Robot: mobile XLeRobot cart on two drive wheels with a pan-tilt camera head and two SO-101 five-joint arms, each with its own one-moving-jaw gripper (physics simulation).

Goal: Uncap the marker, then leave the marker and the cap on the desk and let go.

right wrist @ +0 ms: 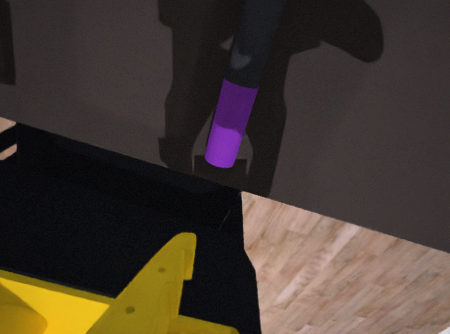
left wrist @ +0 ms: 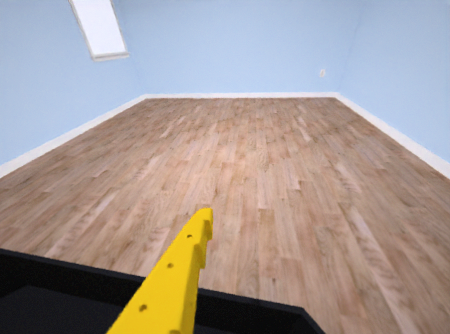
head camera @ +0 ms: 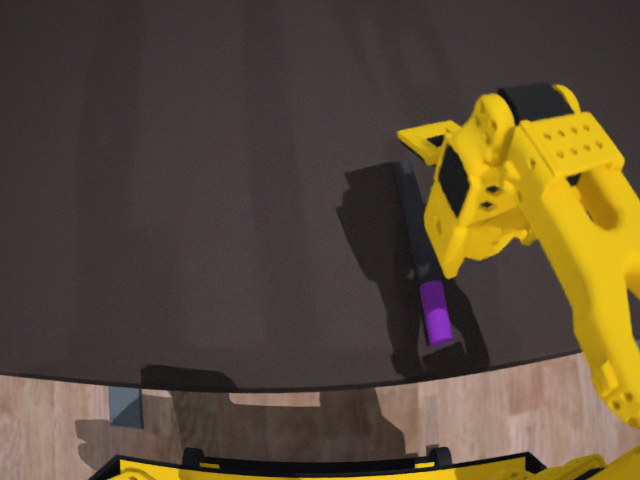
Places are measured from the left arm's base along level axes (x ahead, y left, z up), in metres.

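Where they show: left hand, its tool point: [left wrist: 212, 219]; right hand, its tool point: [right wrist: 194, 250] [head camera: 452, 270].
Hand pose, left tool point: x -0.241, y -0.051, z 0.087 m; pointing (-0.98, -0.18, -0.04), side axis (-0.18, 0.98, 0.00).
After its pixels a point has its place.
The marker's dark barrel [head camera: 410, 222] {x 0.281, y -0.228, z -0.039 m} [right wrist: 256, 42] {x 0.249, y -0.240, z -0.036 m} lies on the desk right of centre in the head view, pointing toward the desk's near edge. The purple cap [head camera: 437, 313] {x 0.199, y -0.245, z -0.035 m} [right wrist: 232, 122] {x 0.208, y -0.246, z -0.035 m} is in line with the barrel at its near end, with no gap showing between them. My right gripper [head camera: 453, 260] [right wrist: 192, 240] is open and empty. It is over the desk just right of the marker in the head view; one jaw shows in the right wrist view, apart from the cap. My left gripper [left wrist: 207, 215] is open and empty, away from the desk, with one notched jaw in view.
The dark desk [head camera: 206, 206] {x 0.305, y -0.055, z -0.055 m} [right wrist: 350, 145] {x 0.217, y -0.327, z -0.055 m} has its near edge just past the cap's end. The cart's black tray edge [right wrist: 125, 175] is close to that edge. A grey desk leg [head camera: 125, 408] stands at the lower left. Wood floor and blue walls show in the left wrist view.
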